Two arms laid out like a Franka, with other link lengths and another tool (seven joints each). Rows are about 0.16 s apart.
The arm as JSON. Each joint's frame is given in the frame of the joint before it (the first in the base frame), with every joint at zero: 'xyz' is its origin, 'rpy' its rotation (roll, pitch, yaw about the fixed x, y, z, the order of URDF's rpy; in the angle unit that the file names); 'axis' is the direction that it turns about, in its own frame. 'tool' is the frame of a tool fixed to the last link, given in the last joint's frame.
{
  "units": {
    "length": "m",
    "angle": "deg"
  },
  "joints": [
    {
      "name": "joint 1",
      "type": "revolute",
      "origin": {
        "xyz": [
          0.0,
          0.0,
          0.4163
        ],
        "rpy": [
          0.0,
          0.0,
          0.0
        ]
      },
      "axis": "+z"
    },
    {
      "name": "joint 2",
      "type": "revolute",
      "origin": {
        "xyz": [
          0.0,
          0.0,
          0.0
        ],
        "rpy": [
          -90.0,
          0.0,
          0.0
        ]
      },
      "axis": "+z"
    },
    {
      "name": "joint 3",
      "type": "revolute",
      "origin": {
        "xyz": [
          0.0,
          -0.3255,
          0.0
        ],
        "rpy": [
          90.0,
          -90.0,
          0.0
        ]
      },
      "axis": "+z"
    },
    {
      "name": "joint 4",
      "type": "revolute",
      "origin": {
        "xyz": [
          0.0,
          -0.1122,
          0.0
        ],
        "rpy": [
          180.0,
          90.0,
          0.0
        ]
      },
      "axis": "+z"
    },
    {
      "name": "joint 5",
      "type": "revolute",
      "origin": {
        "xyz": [
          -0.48,
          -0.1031,
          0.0
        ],
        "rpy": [
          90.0,
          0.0,
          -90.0
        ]
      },
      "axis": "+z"
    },
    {
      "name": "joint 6",
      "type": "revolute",
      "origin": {
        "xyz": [
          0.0,
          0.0,
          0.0
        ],
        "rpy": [
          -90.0,
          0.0,
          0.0
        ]
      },
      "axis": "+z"
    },
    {
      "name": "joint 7",
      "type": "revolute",
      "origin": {
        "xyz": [
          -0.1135,
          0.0,
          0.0
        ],
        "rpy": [
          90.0,
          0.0,
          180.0
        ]
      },
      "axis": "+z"
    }
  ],
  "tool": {
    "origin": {
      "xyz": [
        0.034,
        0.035,
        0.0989
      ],
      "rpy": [
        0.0,
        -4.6,
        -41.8
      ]
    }
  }
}
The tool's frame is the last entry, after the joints.
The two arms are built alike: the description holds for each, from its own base.
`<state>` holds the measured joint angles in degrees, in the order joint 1, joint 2, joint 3, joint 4, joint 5, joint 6, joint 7, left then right.
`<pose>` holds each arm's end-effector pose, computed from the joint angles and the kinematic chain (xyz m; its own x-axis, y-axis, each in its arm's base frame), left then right.
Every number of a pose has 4 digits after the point.
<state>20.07 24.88 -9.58 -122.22 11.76 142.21 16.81 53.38 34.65 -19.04 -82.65 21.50 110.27 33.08</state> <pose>0.7052 0.0738 0.2098 0.8827 0.4510 -0.1319 0.4453 -0.8925 -0.0715 0.6973 0.4967 0.3937 0.7745 0.6152 -0.1472 0.5943 -0.7874 -0.1639</pose>
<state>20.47 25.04 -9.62 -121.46 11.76 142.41 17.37 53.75 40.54 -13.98 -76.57 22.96 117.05 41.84</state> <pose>0.7100 0.0795 0.2147 0.8856 0.4488 -0.1196 0.4439 -0.8936 -0.0662 0.6698 0.5721 0.3689 0.8303 0.5530 -0.0692 0.5313 -0.8230 -0.2009</pose>
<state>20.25 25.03 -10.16 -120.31 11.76 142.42 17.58 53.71 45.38 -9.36 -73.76 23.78 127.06 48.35</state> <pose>0.7198 0.0723 0.2251 0.8944 0.4358 -0.1007 0.4321 -0.9000 -0.0570 0.6447 0.6214 0.3335 0.8784 0.4774 0.0208 0.4660 -0.8463 -0.2581</pose>
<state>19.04 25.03 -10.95 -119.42 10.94 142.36 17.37 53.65 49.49 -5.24 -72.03 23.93 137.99 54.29</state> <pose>0.7294 0.0494 0.2339 0.9033 0.4194 -0.0902 0.4175 -0.9078 -0.0399 0.6203 0.6568 0.3023 0.9181 0.3810 0.1096 0.3952 -0.8574 -0.3296</pose>
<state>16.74 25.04 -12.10 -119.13 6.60 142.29 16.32 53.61 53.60 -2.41 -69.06 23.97 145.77 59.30</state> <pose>0.7370 0.0097 0.2398 0.8949 0.4335 -0.1061 0.4369 -0.8994 0.0101 0.6035 0.6813 0.2797 0.9440 0.2870 0.1628 0.3291 -0.8554 -0.4000</pose>
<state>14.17 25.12 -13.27 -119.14 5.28 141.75 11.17 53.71 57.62 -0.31 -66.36 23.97 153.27 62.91</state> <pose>0.7399 -0.0355 0.2396 0.8733 0.4707 -0.1260 0.4768 -0.8787 0.0224 0.5903 0.6975 0.2563 0.9567 0.2014 0.2102 0.2789 -0.8407 -0.4642</pose>
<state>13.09 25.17 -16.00 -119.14 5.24 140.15 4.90 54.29 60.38 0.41 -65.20 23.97 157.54 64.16</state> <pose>0.7386 -0.0819 0.2395 0.8464 0.5085 -0.1580 0.5176 -0.8554 0.0196 0.5787 0.7048 0.2324 0.9578 0.1688 0.2328 0.2650 -0.8324 -0.4866</pose>
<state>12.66 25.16 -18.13 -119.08 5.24 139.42 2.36 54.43 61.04 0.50 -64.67 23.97 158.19 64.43</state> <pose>0.7361 -0.1137 0.2423 0.8435 0.5086 -0.1727 0.5198 -0.8540 0.0236 0.5768 0.7067 0.2285 0.9578 0.1629 0.2369 0.2628 -0.8303 -0.4914</pose>
